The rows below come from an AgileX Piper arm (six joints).
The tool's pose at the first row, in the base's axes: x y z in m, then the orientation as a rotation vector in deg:
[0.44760 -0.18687 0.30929 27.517 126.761 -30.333]
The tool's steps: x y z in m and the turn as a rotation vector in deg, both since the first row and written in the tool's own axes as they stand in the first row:
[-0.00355 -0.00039 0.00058 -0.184 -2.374 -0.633]
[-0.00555 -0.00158 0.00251 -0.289 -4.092 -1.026]
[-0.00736 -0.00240 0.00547 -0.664 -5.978 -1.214]
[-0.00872 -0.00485 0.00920 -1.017 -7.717 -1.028]
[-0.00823 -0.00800 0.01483 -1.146 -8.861 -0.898]
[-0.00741 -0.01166 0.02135 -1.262 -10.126 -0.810]
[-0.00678 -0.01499 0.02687 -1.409 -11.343 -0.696]
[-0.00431 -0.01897 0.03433 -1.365 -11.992 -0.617]
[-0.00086 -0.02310 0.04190 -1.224 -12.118 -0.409]
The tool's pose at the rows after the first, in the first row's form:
[0.44994 -0.18808 0.31177 25.883 124.744 -30.765]
[0.45176 -0.19041 0.31242 24.795 123.250 -31.065]
[0.45428 -0.19292 0.31222 23.737 121.568 -30.970]
[0.45618 -0.19713 0.31157 23.146 119.900 -30.686]
[0.45778 -0.20260 0.30851 22.819 118.783 -30.608]
[0.45946 -0.20891 0.30476 22.413 117.561 -30.577]
[0.46081 -0.21445 0.30169 22.037 116.382 -30.492]
[0.46190 -0.22123 0.29618 21.917 115.728 -30.569]
[0.46238 -0.22804 0.28988 22.161 115.518 -30.630]

